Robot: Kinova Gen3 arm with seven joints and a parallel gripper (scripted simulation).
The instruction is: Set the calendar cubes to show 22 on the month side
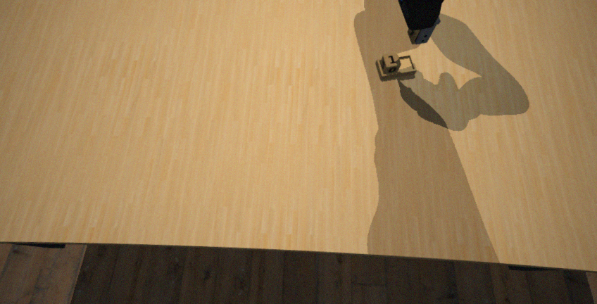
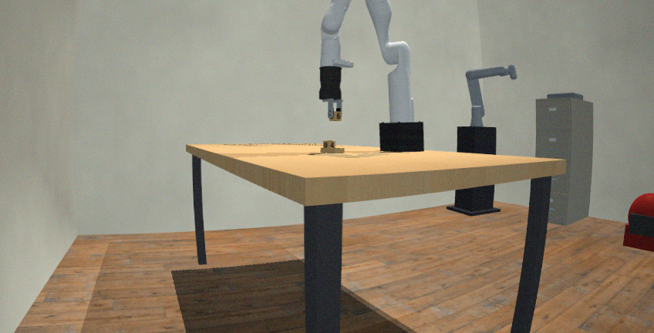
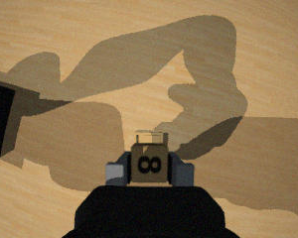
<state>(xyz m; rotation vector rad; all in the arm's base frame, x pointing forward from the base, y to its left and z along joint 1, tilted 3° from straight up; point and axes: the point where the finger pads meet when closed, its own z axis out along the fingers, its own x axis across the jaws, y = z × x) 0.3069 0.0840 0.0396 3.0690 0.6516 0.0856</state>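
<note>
The wooden calendar tray is 10 mm to the right of my hand and 130 mm below it. The rest, counted from my hand: wooden number cube 10 mm below.
</note>
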